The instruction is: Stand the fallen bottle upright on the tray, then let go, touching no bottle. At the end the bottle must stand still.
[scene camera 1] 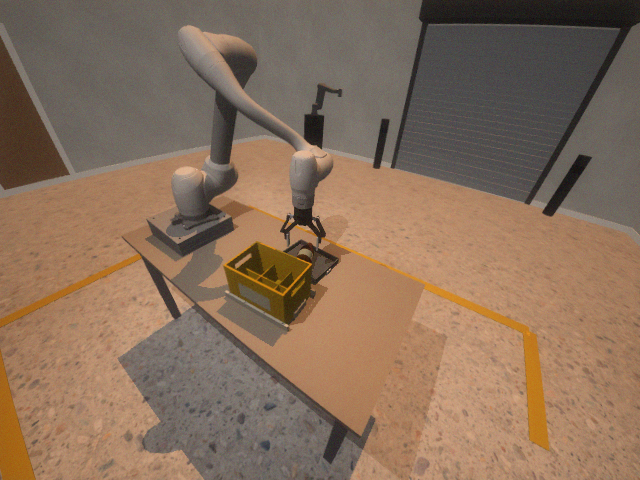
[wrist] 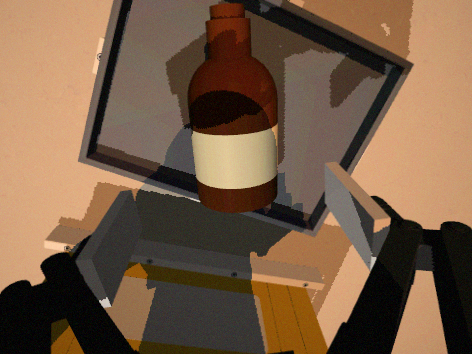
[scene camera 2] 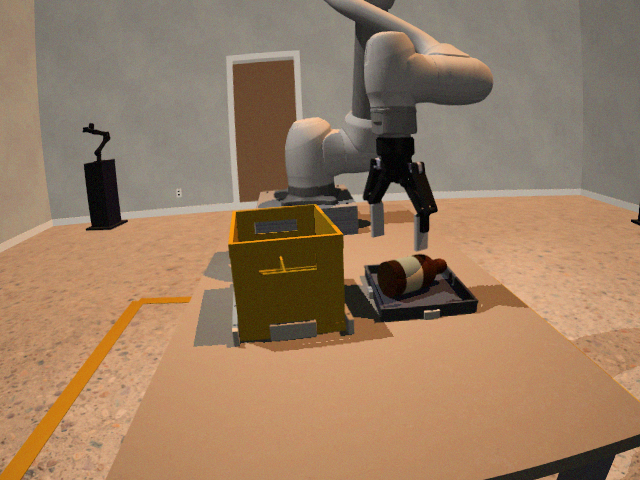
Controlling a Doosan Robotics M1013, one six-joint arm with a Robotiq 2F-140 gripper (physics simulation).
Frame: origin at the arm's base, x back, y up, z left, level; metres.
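Seen in the pictures: gripper, fingertip midpoint: (scene camera 1: 302, 246) (wrist: 230, 196) (scene camera 2: 398, 242); arm's base, origin of the base link: (scene camera 1: 196, 217) (scene camera 2: 312, 198).
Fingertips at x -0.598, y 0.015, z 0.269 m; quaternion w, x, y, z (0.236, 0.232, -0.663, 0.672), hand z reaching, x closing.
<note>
Pixels of each thing's top centre, then the offset from my fingertips to it. Level surfaces: height alone.
- brown bottle, middle of its top: (wrist: 235, 119) (scene camera 2: 417, 255) (scene camera 1: 306, 247) dz +0.041, dx +0.019, dy -0.034 m
- dark square tray, middle of its top: (wrist: 241, 113) (scene camera 2: 416, 281) (scene camera 1: 307, 257) dz +0.040, dx +0.008, dy -0.087 m
- tall yellow crate, middle of its top: (scene camera 2: 279, 220) (scene camera 1: 268, 264) dz -0.225, dx -0.064, dy +0.063 m
- table, its level: dy -0.113 m
The brown bottle (scene camera 1: 306, 253) (scene camera 2: 411, 273) (wrist: 235, 160) with a cream label lies on its side on the dark square tray (scene camera 1: 323, 264) (scene camera 2: 400, 312) (wrist: 310, 125). Its base is on the side towards the crate, its neck points away from the crate. My gripper (scene camera 1: 303, 244) (scene camera 2: 399, 240) (wrist: 230, 196) is open and empty, pointing down. Its fingertips are above the bottle's height, apart from it. In the wrist view the bottle's base shows between the two fingers' lines and the neck reaches to the upper edge. In scene camera 1 the crate hides part of the tray.
A tall yellow crate (scene camera 1: 281, 304) (scene camera 2: 289, 289) (wrist: 290, 310) with dividers stands beside the tray, held by low pale rails (scene camera 1: 258, 311) (scene camera 2: 293, 330) on the table (scene camera 1: 351, 330) (scene camera 2: 361, 403). The arm's base stands at the table's far end.
</note>
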